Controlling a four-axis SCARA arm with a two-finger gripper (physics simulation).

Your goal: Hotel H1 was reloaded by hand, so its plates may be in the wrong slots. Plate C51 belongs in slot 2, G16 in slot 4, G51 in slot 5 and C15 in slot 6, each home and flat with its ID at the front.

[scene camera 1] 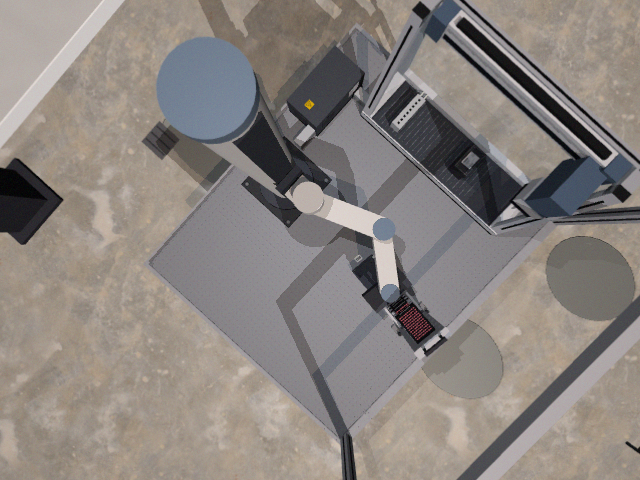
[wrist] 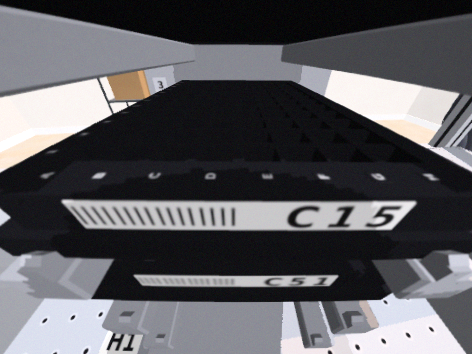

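Places are measured from the arm's base along level axes (x down, y back, z left), in centimetres.
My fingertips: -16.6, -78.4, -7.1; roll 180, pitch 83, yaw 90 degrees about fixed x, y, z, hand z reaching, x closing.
For each thing: its top centre in the pictures, then the offset to it from my fingertips, as dx, dy, dz. "pt": a spot on its surface instead. Level surfaces: height alone.
- plate C51, middle of its top: (wrist: 236,151) +0.2, +2.4, +0.3
- Plate C15, middle of its top: (wrist: 237,97) -2.5, +2.4, +0.3
- slot tag 3, surface spot: (wrist: 160,84) pt -2.2, -4.7, +5.3
- plate with pink wells, middle of its top: (scene camera 1: 415,323) -13.1, +2.4, +0.2
- black box with a yellow label, surface spot: (scene camera 1: 336,85) pt +3.8, +87.3, +50.5
- perforated deck, its level: dx +15.3
My gripper (scene camera 1: 401,307) is shut on plate C51 (wrist: 235,290), which is flat with its ID facing the wrist camera. The fingertips are hidden beneath the plates. Plate C15 (wrist: 235,245) lies flat directly above C51, on the grey slot supports of hotel H1 (scene camera 1: 434,339) (wrist: 50,272), its ID at the front. A slot tag "3" (wrist: 160,84) shows near C15's far left corner. In the scene view a plate with pink wells (scene camera 1: 415,322) tops the hotel; its ID cannot be read. I cannot tell where G16 and G51 are.
Grey slot supports (wrist: 90,47) run close above C15 on both sides. Dark fixtures (scene camera 1: 364,269) stand just behind the hotel. A black box with a yellow label (scene camera 1: 336,85) and a large framed enclosure (scene camera 1: 527,82) stand farther back on the perforated deck (scene camera 1: 232,268).
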